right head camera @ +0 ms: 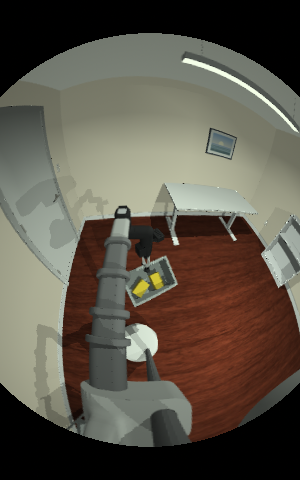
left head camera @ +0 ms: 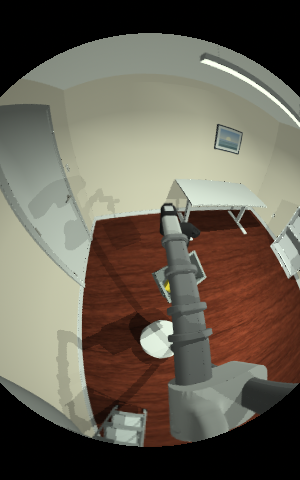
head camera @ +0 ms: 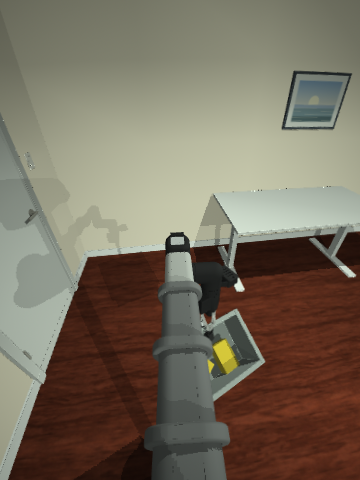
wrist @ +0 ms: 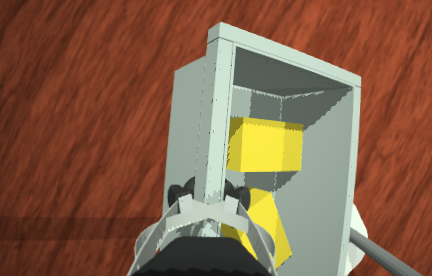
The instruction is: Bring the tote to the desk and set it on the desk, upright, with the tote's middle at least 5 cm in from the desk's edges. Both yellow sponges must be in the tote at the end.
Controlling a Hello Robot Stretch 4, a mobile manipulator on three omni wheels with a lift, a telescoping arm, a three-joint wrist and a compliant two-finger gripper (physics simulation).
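Places are measured from the robot's base along level axes (x back, y left, z down), in centimetres.
Pixels of known places: gripper, fingertip midpoint: [right head camera: 144, 268] [head camera: 205, 334] [wrist: 208, 193]; robot's base at its link origin: [right head camera: 137, 341] [left head camera: 160, 338].
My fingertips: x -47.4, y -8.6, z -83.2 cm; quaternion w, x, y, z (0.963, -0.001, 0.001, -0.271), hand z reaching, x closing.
Ahead of a thing's pixels: the offset from my fingertips to its middle. "spot": to the spot under its first point. Level surfaces: height alone.
The light grey tote @[dz +4.8, dx +5.2, dy -1.6 cm] [head camera: 240, 378] [left head camera: 201, 265] [right head camera: 156, 295] [wrist: 187, 125] hangs upright above the floor, at the end of my arm. My gripper [head camera: 207, 327] [right head camera: 146, 269] [wrist: 208, 193] is shut on its long wall, one fingertip on each side. One yellow sponge @[dz +9.7, dx +3.5, dy -7.1 cm] [head camera: 225, 356] [right head camera: 156, 280] [wrist: 270, 147] lies inside near the middle. The other yellow sponge @[dz +9.2, dx +8.8, dy +3.2 cm] [head camera: 210, 366] [right head camera: 140, 288] [wrist: 262, 225] lies inside beside it, skewed; the arm partly hides it in the head view. The white desk @[dz +14.0 cm] [head camera: 295, 207] [left head camera: 220, 192] [right head camera: 210, 197] stands beyond the tote, to the right, against the wall.
Desk legs @[spot: dz +59.2, dx -119.0, dy -47.6 cm] [head camera: 232, 250] stand on the floor under its near left end. A grey door [head camera: 15, 280] [left head camera: 30, 150] is at the left. A white shelf unit [right head camera: 270, 270] stands at the right wall. A cart [left head camera: 145, 427] is at the lower left. My round white base [right head camera: 145, 345] is behind the tote.
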